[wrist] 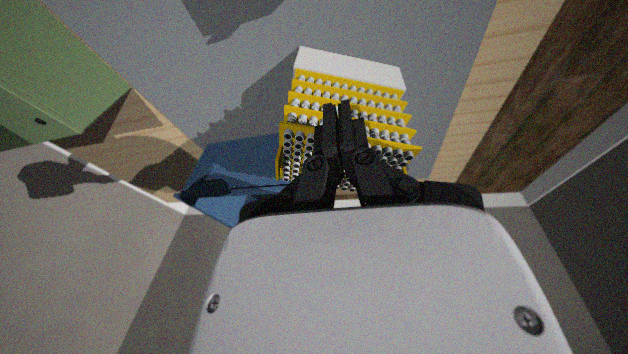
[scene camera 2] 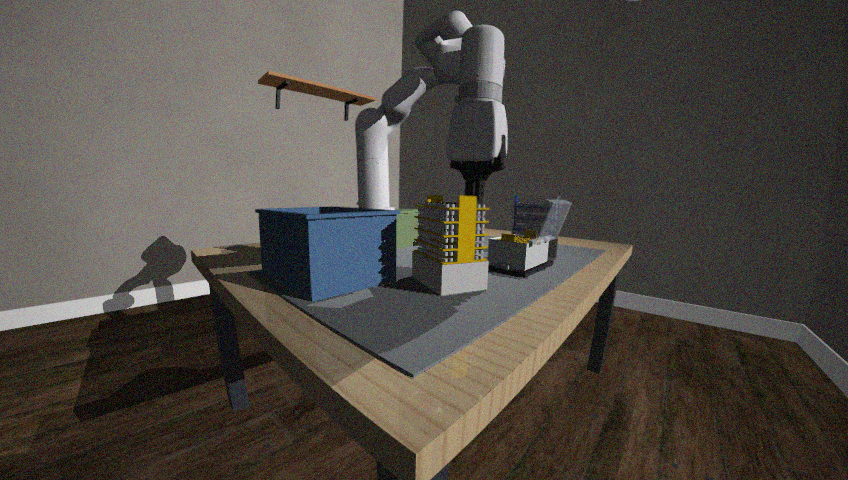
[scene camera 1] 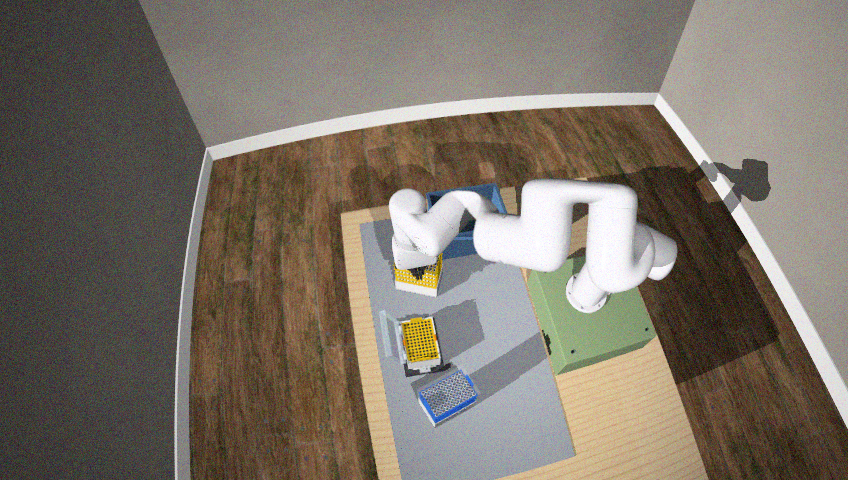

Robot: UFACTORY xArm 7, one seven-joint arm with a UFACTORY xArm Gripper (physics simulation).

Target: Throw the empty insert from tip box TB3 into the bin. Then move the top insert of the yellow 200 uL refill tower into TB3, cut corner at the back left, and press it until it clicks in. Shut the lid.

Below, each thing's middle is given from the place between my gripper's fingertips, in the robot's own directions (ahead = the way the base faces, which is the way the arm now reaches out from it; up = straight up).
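Scene:
The clear lid [scene camera 2: 553,213] is 160 mm to the left of my hand, 70 mm ahead of it and 30 mm below it. There's also the blue bin [scene camera 2: 318,252], and that's 210 mm to the right of my hand, 150 mm behind it and 70 mm below it. As for the white base [scene camera 2: 449,279], it's 60 mm to the right of my hand and 110 mm below it.

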